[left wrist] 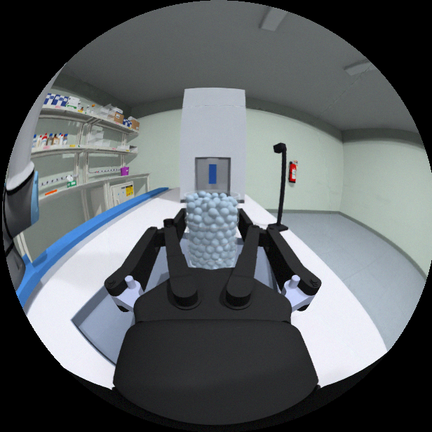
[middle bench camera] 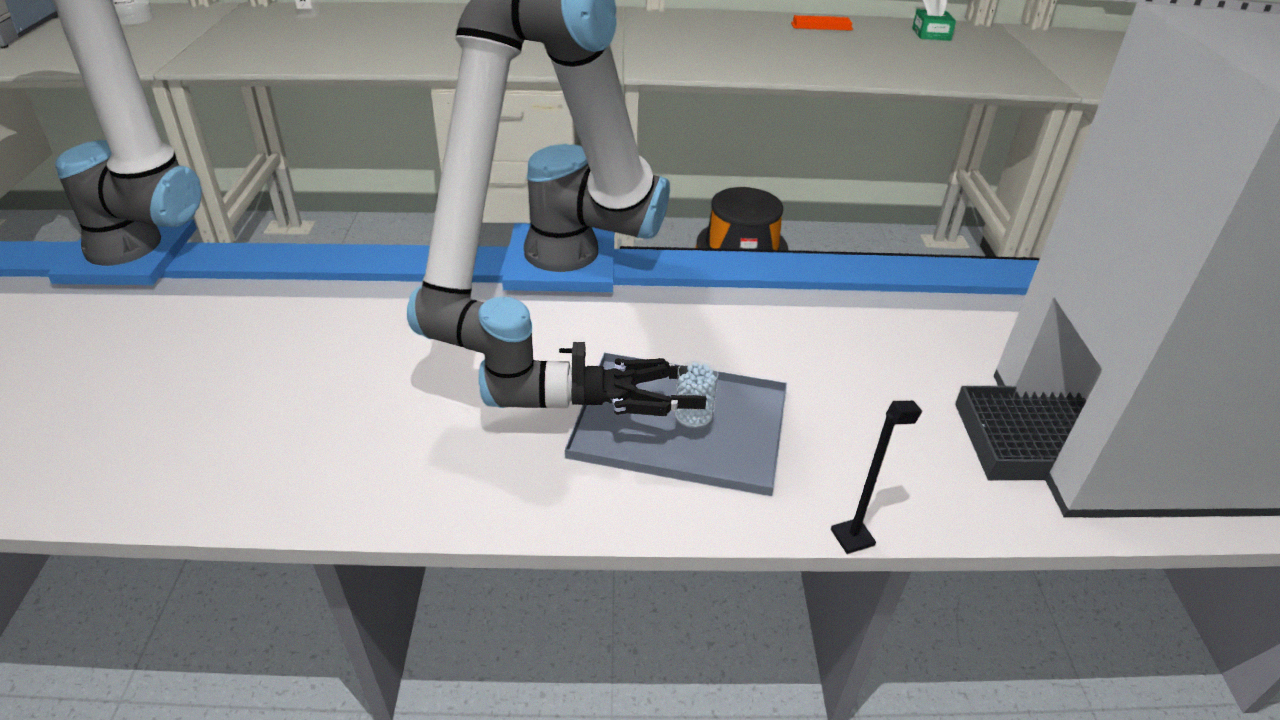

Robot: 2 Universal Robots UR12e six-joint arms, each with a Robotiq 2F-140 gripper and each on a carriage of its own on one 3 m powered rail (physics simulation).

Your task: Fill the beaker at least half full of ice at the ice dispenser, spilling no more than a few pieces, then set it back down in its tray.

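A clear beaker point(middle bench camera: 695, 417) point(left wrist: 212, 250) stands upright, filled nearly to its rim with pale blue ice pieces point(middle bench camera: 699, 376) point(left wrist: 212, 206). My left gripper point(middle bench camera: 691, 386) point(left wrist: 211, 216) is level and shut on the beaker, one finger on each side. The beaker is over the inside of the grey-blue tray point(middle bench camera: 742, 452) point(left wrist: 100, 320), close to its floor; whether its base touches cannot be told. The tall grey ice dispenser point(middle bench camera: 1163, 268) point(left wrist: 212, 125) is at the right of the bench view. My right gripper does not show.
A black stand point(middle bench camera: 872, 474) point(left wrist: 282, 190) with a small head is between the tray and the dispenser, near the bench's front edge. A black drip grid point(middle bench camera: 1020, 434) juts out from the dispenser. The blue rail point(middle bench camera: 313, 262) runs behind the bench, with the other arm point(middle bench camera: 116, 201) at far left.
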